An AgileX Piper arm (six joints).
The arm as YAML. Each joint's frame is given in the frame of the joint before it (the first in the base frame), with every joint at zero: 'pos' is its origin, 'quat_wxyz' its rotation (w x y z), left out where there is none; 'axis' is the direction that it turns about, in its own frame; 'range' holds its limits. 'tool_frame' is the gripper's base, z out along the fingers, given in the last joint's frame.
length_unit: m
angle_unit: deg
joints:
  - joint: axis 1
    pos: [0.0, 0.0, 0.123]
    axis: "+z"
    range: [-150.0, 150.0]
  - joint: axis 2
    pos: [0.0, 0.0, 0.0]
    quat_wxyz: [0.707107, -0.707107, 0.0, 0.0]
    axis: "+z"
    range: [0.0, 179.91]
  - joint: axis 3
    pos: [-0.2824, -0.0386, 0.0]
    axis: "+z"
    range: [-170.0, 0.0]
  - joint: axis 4
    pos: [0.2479, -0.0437, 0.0]
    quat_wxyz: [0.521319, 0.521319, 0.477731, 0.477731]
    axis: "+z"
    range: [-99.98, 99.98]
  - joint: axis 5
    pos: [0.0, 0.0, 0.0]
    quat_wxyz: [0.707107, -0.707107, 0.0, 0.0]
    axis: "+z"
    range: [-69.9, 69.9]
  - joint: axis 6
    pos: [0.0, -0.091, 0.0]
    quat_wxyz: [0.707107, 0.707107, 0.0, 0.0]
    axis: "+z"
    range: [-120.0, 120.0]
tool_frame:
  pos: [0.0, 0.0, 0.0]
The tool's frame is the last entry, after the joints.
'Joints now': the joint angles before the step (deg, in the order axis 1, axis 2, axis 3, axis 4, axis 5, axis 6). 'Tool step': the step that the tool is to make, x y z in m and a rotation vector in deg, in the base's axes. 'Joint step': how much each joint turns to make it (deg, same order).
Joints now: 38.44 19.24 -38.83 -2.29 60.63 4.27
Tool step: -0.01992 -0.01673 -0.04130 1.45 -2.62 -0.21
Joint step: 0.00 -12.23 9.16 -0.52 0.12 -0.04
